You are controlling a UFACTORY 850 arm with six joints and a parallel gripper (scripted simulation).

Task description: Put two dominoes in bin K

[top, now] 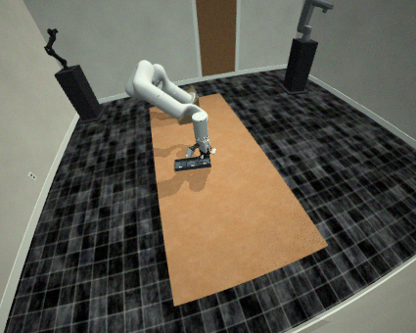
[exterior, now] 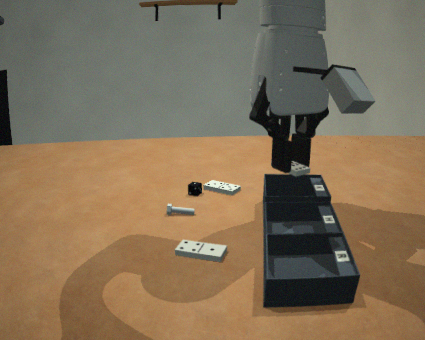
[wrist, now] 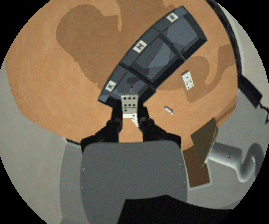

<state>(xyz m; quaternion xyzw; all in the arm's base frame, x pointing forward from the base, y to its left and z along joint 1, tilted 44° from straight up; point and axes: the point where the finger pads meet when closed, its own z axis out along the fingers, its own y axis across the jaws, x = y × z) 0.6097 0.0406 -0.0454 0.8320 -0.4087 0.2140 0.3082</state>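
The white domino is 110 mm behind my hand, 110 mm to the right of it and 80 mm below it. The rest, counted from my hand: black die (130 mm behind, 60 mm to the left, 70 mm below); grey bolt (150 mm behind, 10 mm to the right, 80 mm below); bin row (10 mm ahead, 80 mm to the right, 60 mm below).
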